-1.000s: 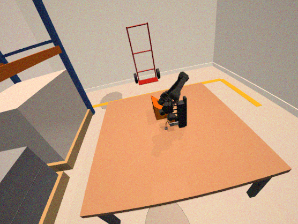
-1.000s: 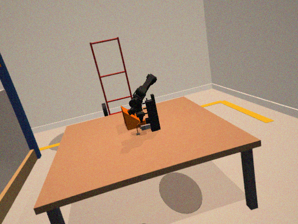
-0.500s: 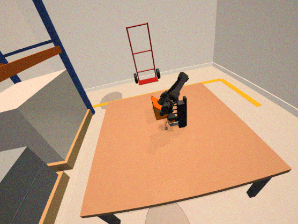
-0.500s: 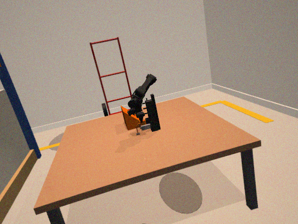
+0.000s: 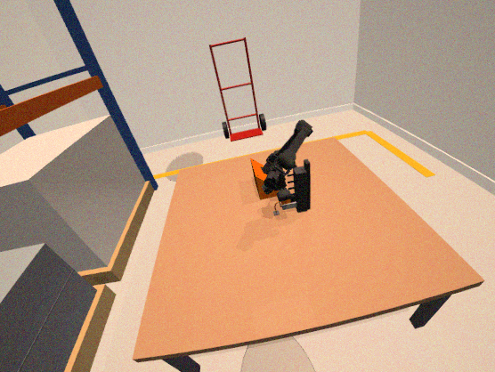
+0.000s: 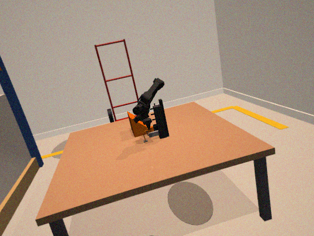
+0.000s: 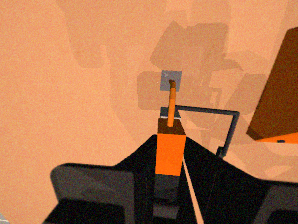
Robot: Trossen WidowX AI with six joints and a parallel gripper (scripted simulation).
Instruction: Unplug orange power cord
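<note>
Right now my gripper tip is 3 cm to the right of the orange plug.
</note>
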